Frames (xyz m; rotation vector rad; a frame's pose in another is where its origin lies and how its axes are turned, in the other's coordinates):
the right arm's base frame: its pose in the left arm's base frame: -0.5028 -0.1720 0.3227 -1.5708 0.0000 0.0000
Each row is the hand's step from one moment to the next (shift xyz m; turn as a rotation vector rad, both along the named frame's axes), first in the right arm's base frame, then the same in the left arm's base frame.
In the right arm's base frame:
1: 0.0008 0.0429 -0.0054 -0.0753 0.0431 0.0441
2: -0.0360 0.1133 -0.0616 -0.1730 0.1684 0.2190
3: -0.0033 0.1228 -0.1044 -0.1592 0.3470 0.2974
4: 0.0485 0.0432 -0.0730 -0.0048 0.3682 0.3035
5: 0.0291 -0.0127 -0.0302 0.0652 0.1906 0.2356
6: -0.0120 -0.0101 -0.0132 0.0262 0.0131 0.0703
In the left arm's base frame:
1: 0.0008 -0.0054 -0.0429 -0.0753 0.0441 -0.0431
2: -0.0360 -0.0616 -0.1133 -0.1730 0.2190 -0.1684
3: -0.0033 -0.1044 -0.1228 -0.1592 0.2974 -0.3470
4: 0.0485 -0.0730 -0.0432 -0.0048 0.3035 -0.3682
5: 0.0291 -0.0302 0.0127 0.0652 0.2356 -0.1906
6: -0.0120 -0.0132 0.0101 0.0262 0.0703 -0.0131

